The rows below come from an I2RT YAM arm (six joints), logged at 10 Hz.
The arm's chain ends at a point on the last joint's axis. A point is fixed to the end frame.
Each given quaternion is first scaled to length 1.
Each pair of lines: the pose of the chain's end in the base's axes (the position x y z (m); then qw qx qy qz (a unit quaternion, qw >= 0)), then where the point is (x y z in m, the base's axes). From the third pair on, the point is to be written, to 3 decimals.
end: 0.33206, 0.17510, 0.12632, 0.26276, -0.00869, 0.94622, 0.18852
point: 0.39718 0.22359 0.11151
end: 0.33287, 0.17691, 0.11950, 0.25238, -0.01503, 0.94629, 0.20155
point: 0.39661 0.22718 0.10461
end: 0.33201, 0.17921, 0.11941, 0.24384, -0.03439, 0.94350, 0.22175
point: 0.393 0.233 0.106
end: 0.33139, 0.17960, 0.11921, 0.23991, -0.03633, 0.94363, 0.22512
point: 0.392 0.234 0.105
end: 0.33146, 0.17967, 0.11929, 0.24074, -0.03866, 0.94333, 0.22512
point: 0.392 0.234 0.105
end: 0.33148, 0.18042, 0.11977, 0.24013, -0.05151, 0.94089, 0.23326
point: 0.390 0.237 0.107
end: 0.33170, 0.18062, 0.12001, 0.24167, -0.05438, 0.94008, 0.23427
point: 0.390 0.237 0.107
